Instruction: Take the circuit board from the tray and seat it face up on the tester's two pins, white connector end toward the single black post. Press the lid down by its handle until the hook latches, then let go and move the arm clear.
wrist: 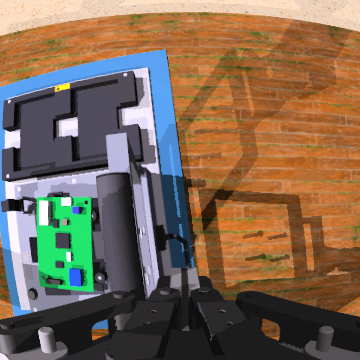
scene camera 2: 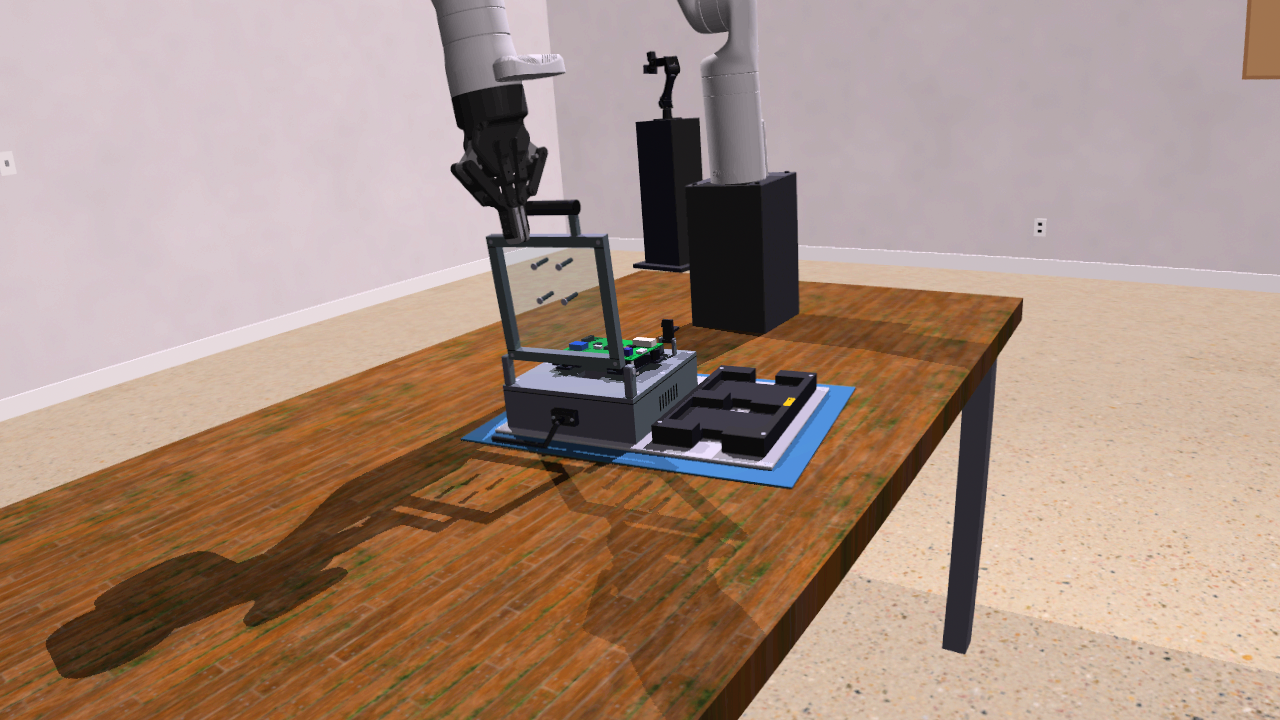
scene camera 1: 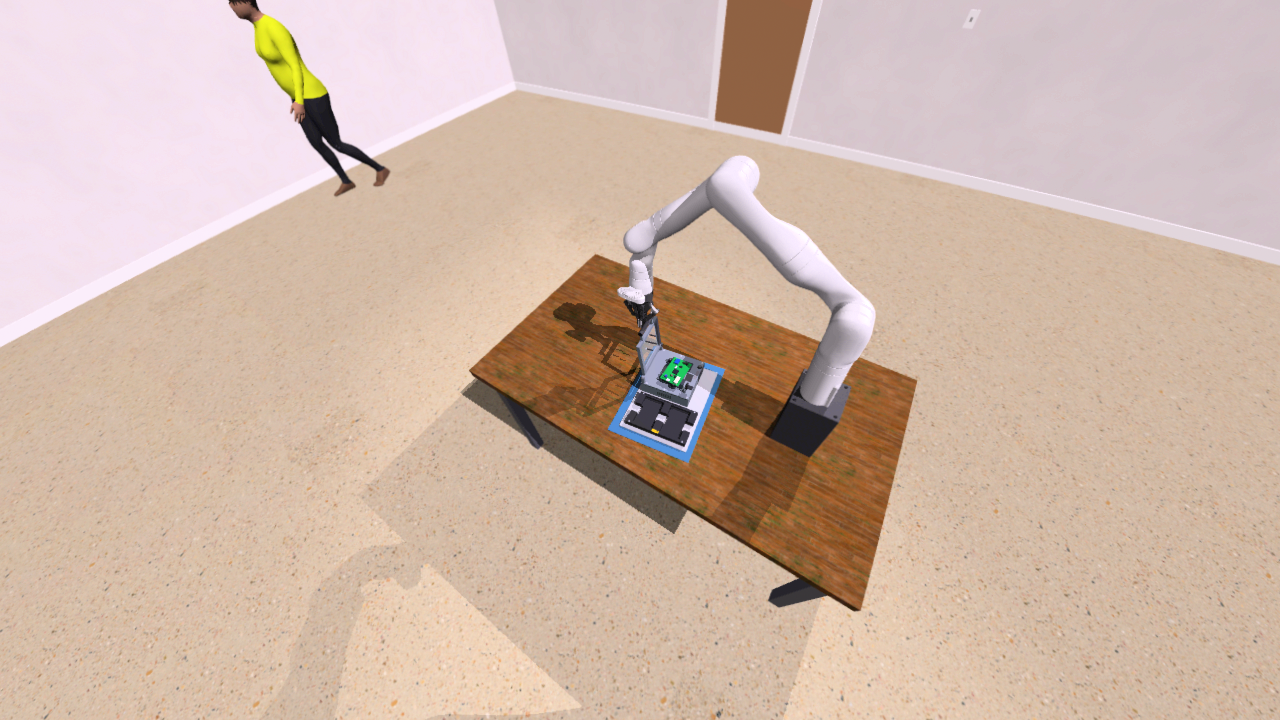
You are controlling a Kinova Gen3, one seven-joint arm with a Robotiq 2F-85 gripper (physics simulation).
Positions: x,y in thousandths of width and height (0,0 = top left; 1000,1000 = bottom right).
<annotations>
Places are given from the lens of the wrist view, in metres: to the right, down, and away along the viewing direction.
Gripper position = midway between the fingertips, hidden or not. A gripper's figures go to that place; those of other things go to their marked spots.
my gripper (wrist: 510,788): 0.00, 0.06, 0.16
green circuit board (wrist: 176,624): -0.13, 0.05, 0.32
clear lid (wrist: 346,657): -0.02, 0.03, 0.12
The marked spots on the clear lid and the green circuit board are 0.22 m apart.
</annotations>
